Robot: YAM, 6 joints.
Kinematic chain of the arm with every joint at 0, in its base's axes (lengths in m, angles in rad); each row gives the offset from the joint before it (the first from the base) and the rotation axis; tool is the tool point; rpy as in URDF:
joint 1: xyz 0 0 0.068 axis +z
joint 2: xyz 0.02 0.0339 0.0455 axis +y
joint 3: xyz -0.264 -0.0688 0 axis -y
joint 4: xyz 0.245 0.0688 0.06 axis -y
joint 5: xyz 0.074 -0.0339 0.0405 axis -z
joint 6: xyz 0.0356 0 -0.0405 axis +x
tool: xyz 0 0 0 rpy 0 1.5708 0
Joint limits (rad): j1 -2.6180..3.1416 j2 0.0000..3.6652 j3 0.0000..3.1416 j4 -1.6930..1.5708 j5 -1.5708..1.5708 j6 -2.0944..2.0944
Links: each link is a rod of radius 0.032 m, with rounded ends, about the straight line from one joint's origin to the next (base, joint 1, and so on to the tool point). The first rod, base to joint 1, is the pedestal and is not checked.
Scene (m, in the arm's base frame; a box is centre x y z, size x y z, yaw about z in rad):
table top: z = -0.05
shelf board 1: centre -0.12 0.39 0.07 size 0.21 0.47 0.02 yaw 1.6
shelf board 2: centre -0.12 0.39 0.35 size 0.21 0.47 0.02 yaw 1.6
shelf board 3: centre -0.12 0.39 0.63 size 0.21 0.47 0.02 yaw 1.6
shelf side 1: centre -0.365 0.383 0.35 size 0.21 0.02 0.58 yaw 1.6
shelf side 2: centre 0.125 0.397 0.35 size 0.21 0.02 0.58 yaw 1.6
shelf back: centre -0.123 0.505 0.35 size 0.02 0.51 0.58 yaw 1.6
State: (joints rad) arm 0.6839 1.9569 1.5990 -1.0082 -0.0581 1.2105
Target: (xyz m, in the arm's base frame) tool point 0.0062 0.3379 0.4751
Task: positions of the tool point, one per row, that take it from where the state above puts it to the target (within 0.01 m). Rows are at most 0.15 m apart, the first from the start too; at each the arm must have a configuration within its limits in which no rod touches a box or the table.
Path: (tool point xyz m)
1: 0.2402 0.2568 0.3335
2: 0.1602 0.2258 0.4305
3: 0.0774 0.1557 0.5018
4: 0.0628 0.2484 0.4968
5: 0.0062 0.3379 0.4751

